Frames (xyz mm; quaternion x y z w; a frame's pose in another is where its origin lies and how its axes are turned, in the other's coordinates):
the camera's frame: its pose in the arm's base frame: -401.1 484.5 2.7 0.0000 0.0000 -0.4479 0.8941
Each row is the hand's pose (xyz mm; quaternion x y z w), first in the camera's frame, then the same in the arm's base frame.
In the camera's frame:
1: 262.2 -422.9 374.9 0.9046 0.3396 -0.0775 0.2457
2: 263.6 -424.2 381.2 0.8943 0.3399 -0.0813 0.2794
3: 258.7 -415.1 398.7 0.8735 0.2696 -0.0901 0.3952
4: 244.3 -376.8 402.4 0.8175 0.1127 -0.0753 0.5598
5: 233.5 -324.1 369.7 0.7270 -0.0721 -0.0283 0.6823
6: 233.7 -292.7 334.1 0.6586 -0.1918 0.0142 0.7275
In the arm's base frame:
1: -582.8 21.3 377.6 0.9609 -0.1015 -0.1793 0.1850
2: -583.0 19.4 383.9 0.9518 -0.0967 -0.1978 0.2134
3: -578.7 28.7 401.4 0.9017 -0.1502 -0.2576 0.3130
4: -556.6 63.2 405.1 0.7814 -0.2654 -0.3180 0.4668
5: -520.9 103.4 372.4 0.6177 -0.3901 -0.3309 0.5973
6: -495.6 122.1 336.8 0.5029 -0.4665 -0.3131 0.6568

